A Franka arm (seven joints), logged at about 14 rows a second.
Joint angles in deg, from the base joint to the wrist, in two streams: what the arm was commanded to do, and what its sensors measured. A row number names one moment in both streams.
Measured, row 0:
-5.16 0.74 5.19 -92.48 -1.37 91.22 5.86
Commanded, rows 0 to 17:
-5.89 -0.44 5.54 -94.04 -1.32 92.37 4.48
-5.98 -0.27 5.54 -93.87 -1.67 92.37 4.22
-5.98 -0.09 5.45 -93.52 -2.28 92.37 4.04
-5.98 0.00 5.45 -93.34 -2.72 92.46 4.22
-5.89 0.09 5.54 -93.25 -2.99 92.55 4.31
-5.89 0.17 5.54 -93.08 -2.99 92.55 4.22
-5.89 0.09 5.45 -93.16 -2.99 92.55 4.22
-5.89 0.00 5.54 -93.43 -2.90 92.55 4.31
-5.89 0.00 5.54 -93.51 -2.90 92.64 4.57
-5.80 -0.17 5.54 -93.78 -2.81 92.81 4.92
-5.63 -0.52 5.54 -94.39 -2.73 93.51 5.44
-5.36 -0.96 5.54 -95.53 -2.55 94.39 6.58
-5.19 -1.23 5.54 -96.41 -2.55 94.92 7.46
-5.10 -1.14 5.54 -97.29 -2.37 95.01 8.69
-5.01 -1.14 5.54 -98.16 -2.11 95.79 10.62
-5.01 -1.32 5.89 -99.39 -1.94 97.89 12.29
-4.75 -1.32 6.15 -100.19 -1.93 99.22 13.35
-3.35 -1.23 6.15 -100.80 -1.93 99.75 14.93
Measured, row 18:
-4.47 0.53 5.52 -97.37 -2.25 97.26 11.79
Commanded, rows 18 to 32:
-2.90 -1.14 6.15 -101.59 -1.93 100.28 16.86
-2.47 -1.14 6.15 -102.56 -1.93 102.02 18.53
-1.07 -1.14 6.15 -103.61 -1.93 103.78 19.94
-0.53 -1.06 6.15 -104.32 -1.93 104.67 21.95
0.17 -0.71 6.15 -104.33 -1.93 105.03 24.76
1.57 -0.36 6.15 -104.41 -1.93 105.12 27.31
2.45 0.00 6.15 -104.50 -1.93 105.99 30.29
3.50 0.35 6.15 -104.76 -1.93 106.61 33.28
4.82 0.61 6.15 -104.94 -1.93 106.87 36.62
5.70 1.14 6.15 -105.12 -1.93 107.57 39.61
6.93 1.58 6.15 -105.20 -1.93 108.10 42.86
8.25 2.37 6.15 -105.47 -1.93 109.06 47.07
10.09 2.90 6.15 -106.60 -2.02 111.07 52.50
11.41 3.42 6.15 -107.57 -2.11 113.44 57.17
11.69 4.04 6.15 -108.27 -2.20 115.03 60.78
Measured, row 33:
11.00 3.36 5.76 -106.09 -2.24 111.33 53.93
